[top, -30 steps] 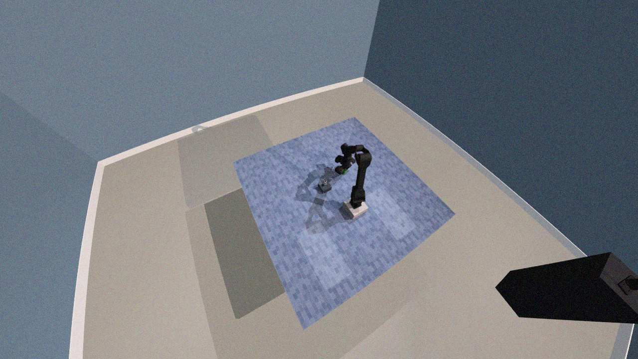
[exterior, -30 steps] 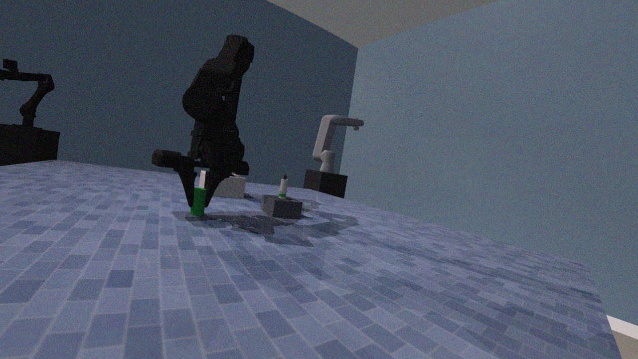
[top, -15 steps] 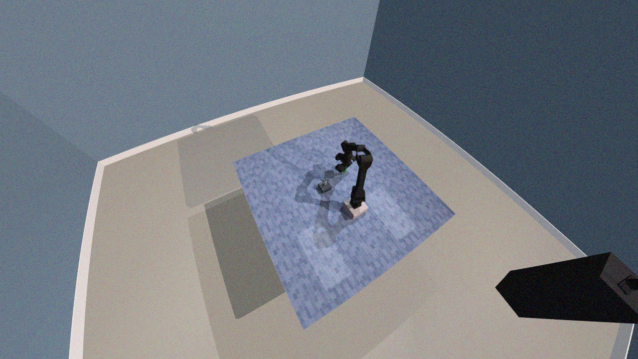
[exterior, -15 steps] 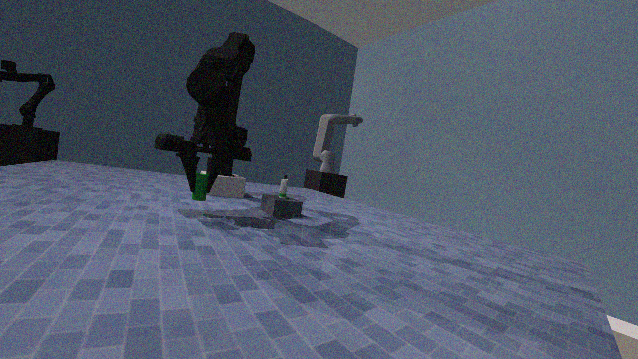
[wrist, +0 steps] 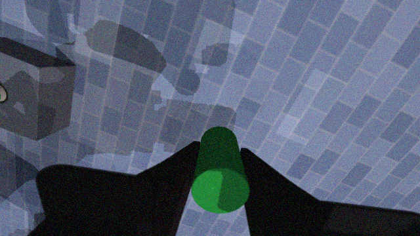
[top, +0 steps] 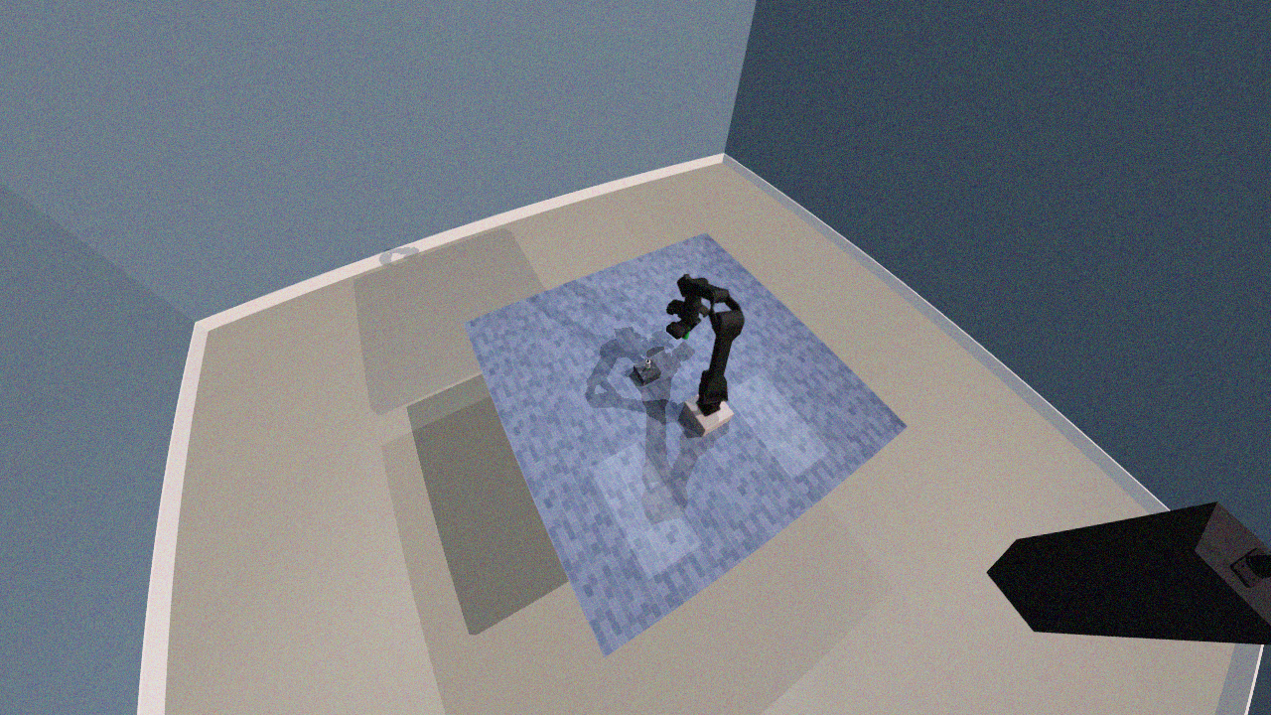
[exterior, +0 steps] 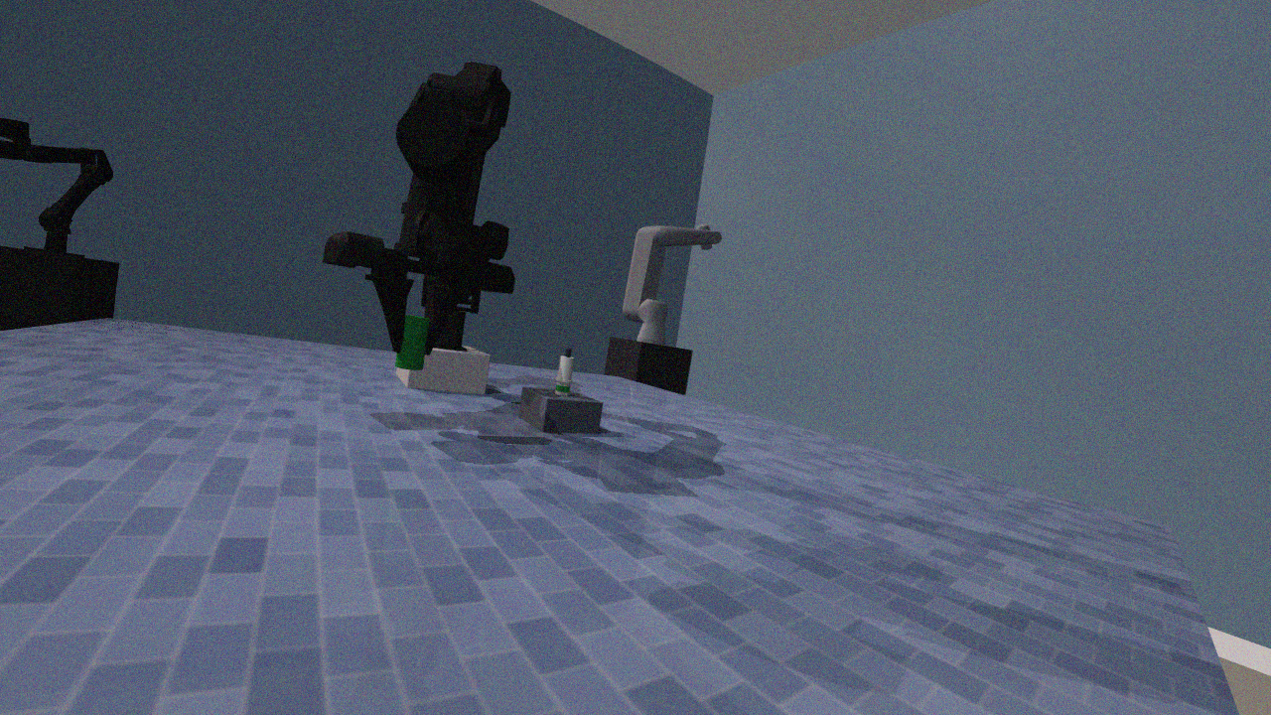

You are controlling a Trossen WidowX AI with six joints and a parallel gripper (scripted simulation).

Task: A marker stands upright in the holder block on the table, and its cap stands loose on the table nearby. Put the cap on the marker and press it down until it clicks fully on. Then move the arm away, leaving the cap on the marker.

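Right now my gripper tip is 20 cm to the right of the grey holder block, 6 cm past it and 5 cm above it. Also, from my gripper tip: green cap 1 cm above.
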